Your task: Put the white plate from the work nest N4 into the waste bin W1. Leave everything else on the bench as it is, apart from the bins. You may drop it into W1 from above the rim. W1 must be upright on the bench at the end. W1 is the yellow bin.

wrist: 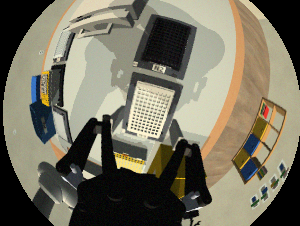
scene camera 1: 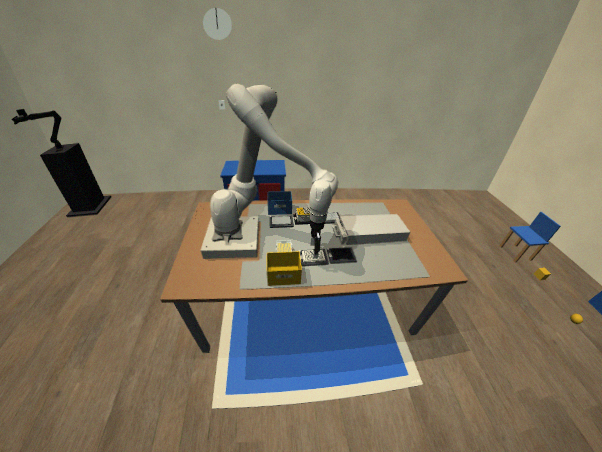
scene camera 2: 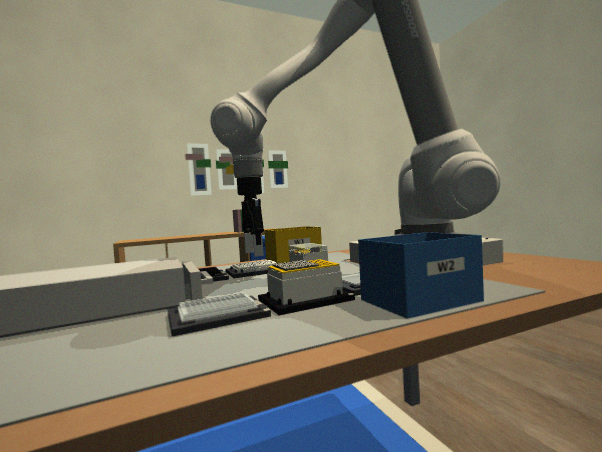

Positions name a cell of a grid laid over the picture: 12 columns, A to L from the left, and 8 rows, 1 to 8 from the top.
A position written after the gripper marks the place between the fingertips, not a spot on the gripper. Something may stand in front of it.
In view: the gripper (scene camera 2: F5), a yellow bin W1 (scene camera 2: F5), a white plate (wrist: G4) and a long grey box (scene camera 1: H5).
The yellow bin W1 also shows in the wrist view (wrist: G6) and in scene camera 1 (scene camera 1: F5). The gripper also shows in the wrist view (wrist: F5).
